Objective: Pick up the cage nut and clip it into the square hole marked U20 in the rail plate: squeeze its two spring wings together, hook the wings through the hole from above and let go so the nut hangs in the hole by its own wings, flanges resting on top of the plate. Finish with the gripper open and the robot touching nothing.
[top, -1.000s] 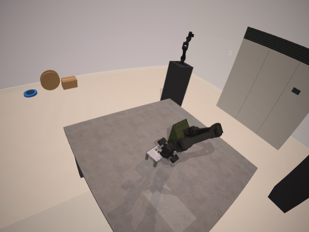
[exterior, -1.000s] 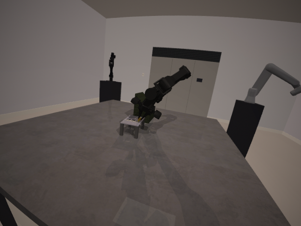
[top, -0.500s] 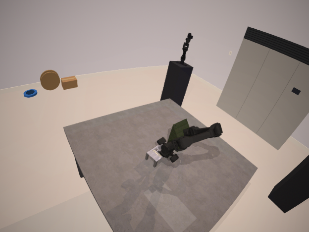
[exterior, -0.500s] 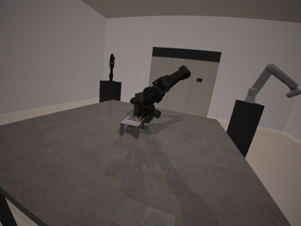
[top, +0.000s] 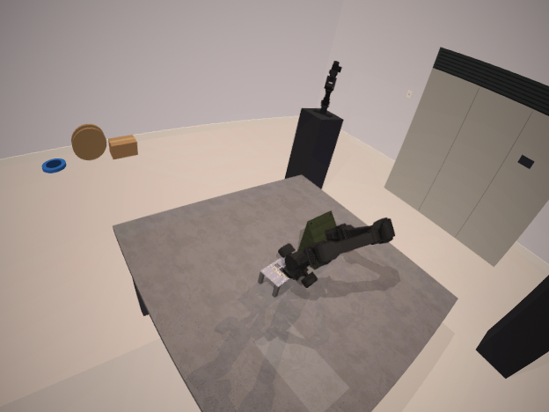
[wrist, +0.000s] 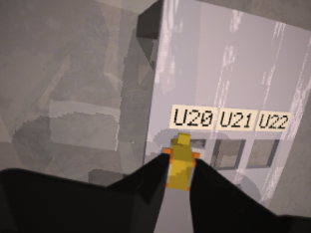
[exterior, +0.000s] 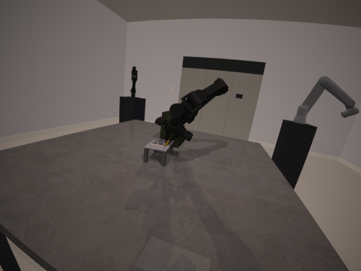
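Now: the yellow cage nut 1 cm below my gripper tip.
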